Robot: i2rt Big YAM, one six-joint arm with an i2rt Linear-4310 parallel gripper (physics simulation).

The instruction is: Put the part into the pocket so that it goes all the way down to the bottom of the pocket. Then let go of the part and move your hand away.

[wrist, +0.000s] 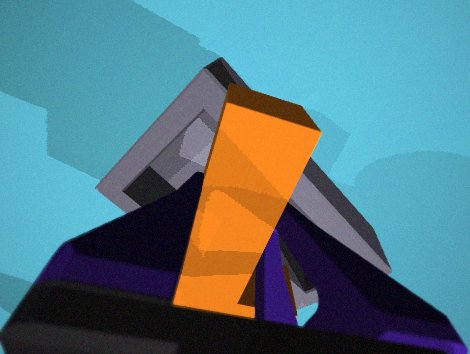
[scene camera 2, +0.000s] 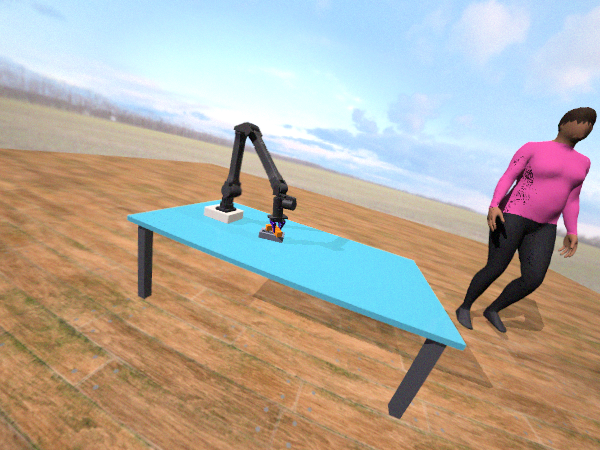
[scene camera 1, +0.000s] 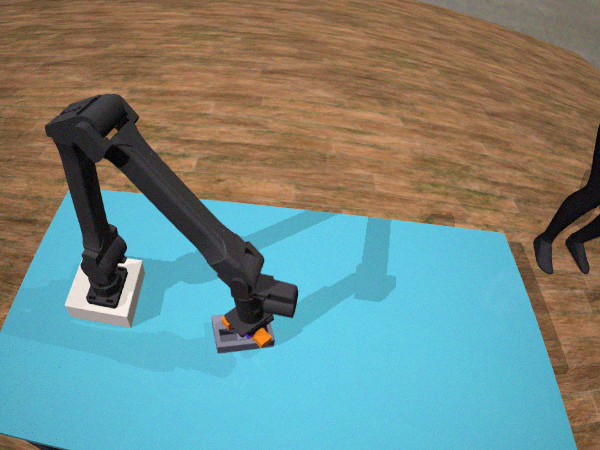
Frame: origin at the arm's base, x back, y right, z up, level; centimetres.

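Seen in the pictures: gripper, fingertip midpoint: (wrist: 232, 192) (scene camera 2: 276, 232) (scene camera 1: 254, 331); arm's base, origin of the base link: (scene camera 2: 226, 209) (scene camera 1: 107, 287).
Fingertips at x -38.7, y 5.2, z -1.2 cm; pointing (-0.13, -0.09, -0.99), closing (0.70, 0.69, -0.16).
Pixels of each thing's top centre, then the offset from my fingertips to it. "pt": a spot on its surface instead. Level surfaces: height alone.
- orange part, middle of its top: (wrist: 253, 270) (scene camera 1: 246, 325) (scene camera 2: 274, 226) dx +1.9, dy +0.4, dz +2.9 cm
- grey pocket block, middle of its top: (wrist: 242, 231) (scene camera 1: 242, 327) (scene camera 2: 272, 231) dx +2.8, dy -1.1, dz -0.8 cm
- blue table, its level: dz -4.5 cm
- block's L-shaped pocket, surface spot: (wrist: 181, 156) pt dx -1.4, dy -3.5, dz -4.0 cm
My gripper (scene camera 1: 247, 332) (scene camera 2: 276, 225) (wrist: 232, 192) is shut on the orange part (scene camera 1: 262, 337) (scene camera 2: 278, 232) (wrist: 250, 178), a long block. I hold it low over the grey pocket block (scene camera 1: 228, 343) (scene camera 2: 267, 236) (wrist: 170, 126), which lies flat on the blue table (scene camera 1: 387, 338) (scene camera 2: 338, 266). In the wrist view the part lies skewed across the block's L-shaped pocket (wrist: 181, 156) and covers most of it. I cannot tell whether the part touches the block. The purple fingers clasp the part's near end.
The arm's white base (scene camera 1: 104, 300) (scene camera 2: 222, 213) stands at the table's left. A person in a pink top (scene camera 2: 537, 194) stands on the wooden floor off the table's right end; the legs (scene camera 1: 567, 227) show at the edge of scene camera 1.
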